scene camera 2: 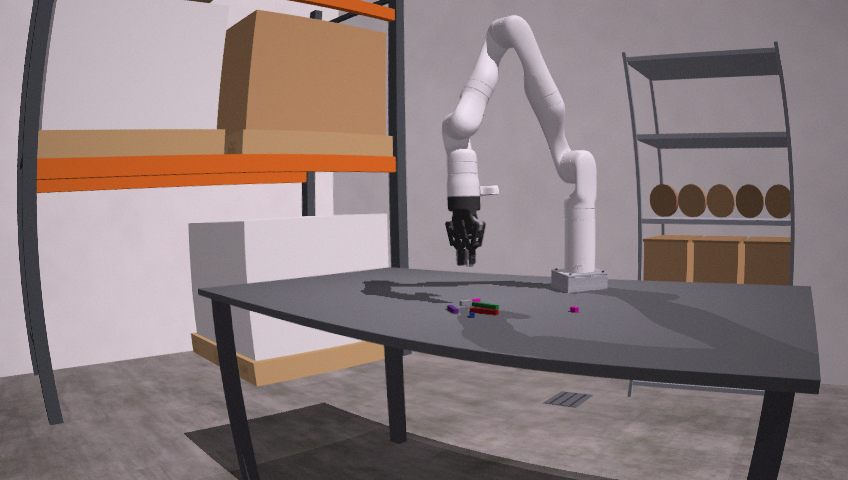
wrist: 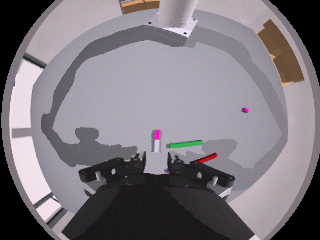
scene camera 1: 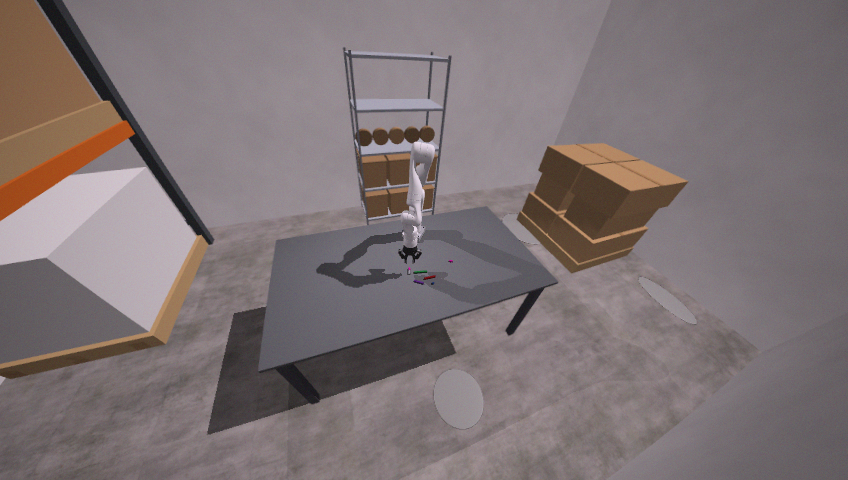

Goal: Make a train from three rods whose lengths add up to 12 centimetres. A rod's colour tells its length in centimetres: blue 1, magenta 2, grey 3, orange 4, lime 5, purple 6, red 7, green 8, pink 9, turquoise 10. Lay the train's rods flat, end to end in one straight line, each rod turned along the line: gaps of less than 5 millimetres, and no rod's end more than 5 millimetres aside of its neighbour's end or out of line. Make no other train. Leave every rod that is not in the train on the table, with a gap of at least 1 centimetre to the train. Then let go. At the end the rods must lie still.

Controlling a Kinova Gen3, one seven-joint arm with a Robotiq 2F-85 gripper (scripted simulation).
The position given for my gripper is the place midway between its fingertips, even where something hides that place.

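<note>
I can see my gripper point(scene camera 2: 466, 265) here, and the wrist camera also gives me a sight of the gripper point(wrist: 156, 157).
</note>
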